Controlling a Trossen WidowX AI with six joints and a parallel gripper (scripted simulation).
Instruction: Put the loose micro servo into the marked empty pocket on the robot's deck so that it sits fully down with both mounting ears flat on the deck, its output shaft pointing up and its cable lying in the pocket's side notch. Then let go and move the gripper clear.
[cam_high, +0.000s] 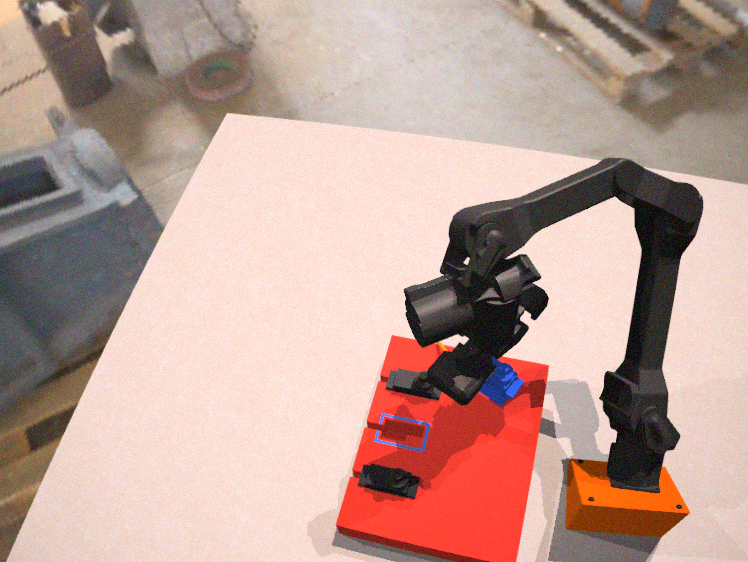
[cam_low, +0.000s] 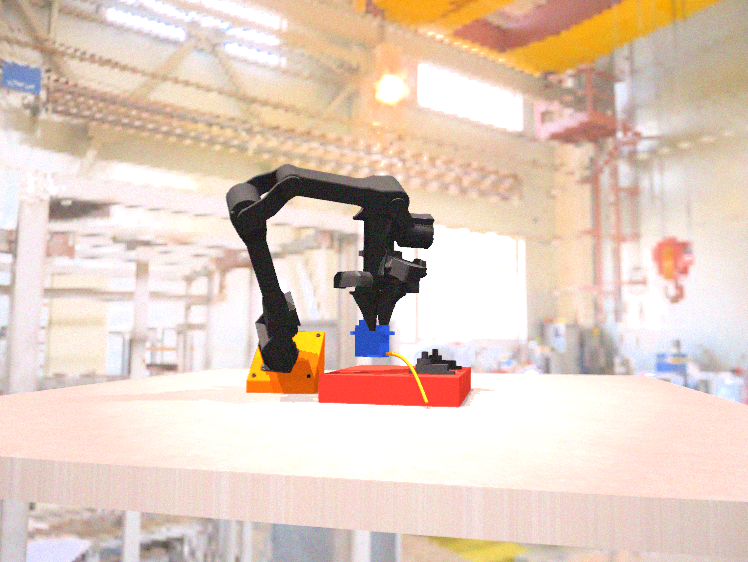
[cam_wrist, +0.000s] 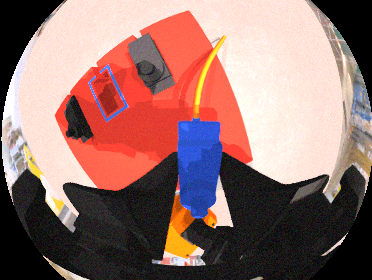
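My gripper tip is 1 cm past the red deck, 9 cm to the right of it and 10 cm above it.
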